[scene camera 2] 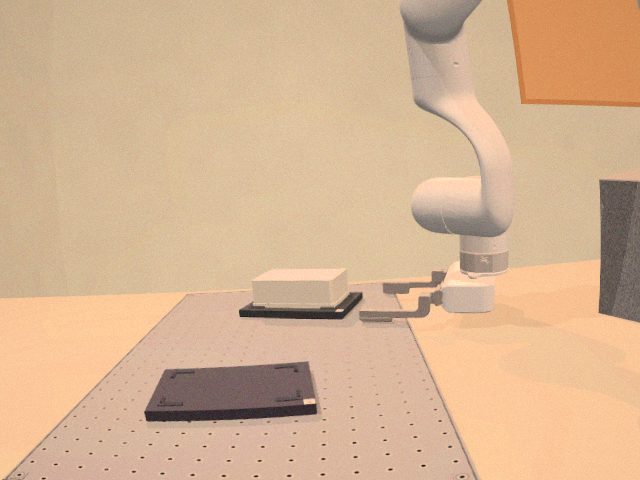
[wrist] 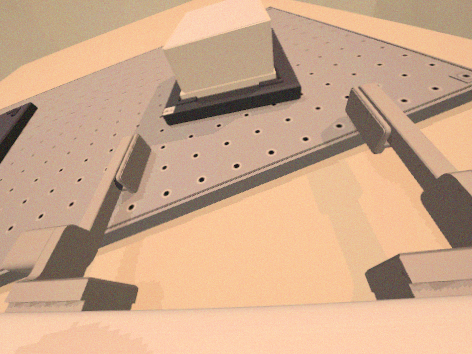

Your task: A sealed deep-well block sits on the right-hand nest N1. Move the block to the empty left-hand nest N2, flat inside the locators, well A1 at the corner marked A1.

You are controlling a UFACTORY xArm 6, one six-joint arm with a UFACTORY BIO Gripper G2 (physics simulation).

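Places are measured from the arm's base along level axes (x ahead, y left, z up), in millimetres.
Pixels of known places: hand, tool point: [scene camera 2: 387,300] [wrist: 238,142].
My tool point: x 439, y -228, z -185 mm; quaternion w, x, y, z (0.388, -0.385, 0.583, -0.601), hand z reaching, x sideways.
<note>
Behind a point stands the place of what it marks.
The sealed deep-well block [scene camera 2: 299,288] {y -231, x 567, z -154 mm} [wrist: 222,55] {y -251, x 504, z -156 mm} is a cream box that sits flat on the dark nest N1 [scene camera 2: 289,313] {y -218, x 586, z -187 mm} [wrist: 235,106] {y -246, x 486, z -190 mm}. N1's small white corner label shows in both views. The dark nest N2 [scene camera 2: 232,390] {y 77, x 660, z -184 mm} holds nothing and has corner locators and a white label at its near right corner; its edge [wrist: 17,127] {y 3, x 667, z -189 mm} shows at the left of the wrist view. My gripper [scene camera 2: 383,302] {y -227, x 439, z -185 mm} [wrist: 251,142] {y -227, x 439, z -185 mm} is open and empty. Its fingers point toward the block and stand apart from it, on the right of N1 in the scene view.
Both nests stand on a grey perforated board [scene camera 2: 361,372] {y 31, x 525, z -195 mm} [wrist: 200,160] {y -199, x 451, z -196 mm} on a light wooden table [scene camera 2: 537,392] {y 137, x 362, z -209 mm} [wrist: 240,250] {y -197, x 385, z -209 mm}. A dark grey block-shaped object [scene camera 2: 617,248] {y -38, x 135, z -108 mm} stands at the right edge of the scene view. An orange panel [scene camera 2: 578,51] shows at the upper right.
</note>
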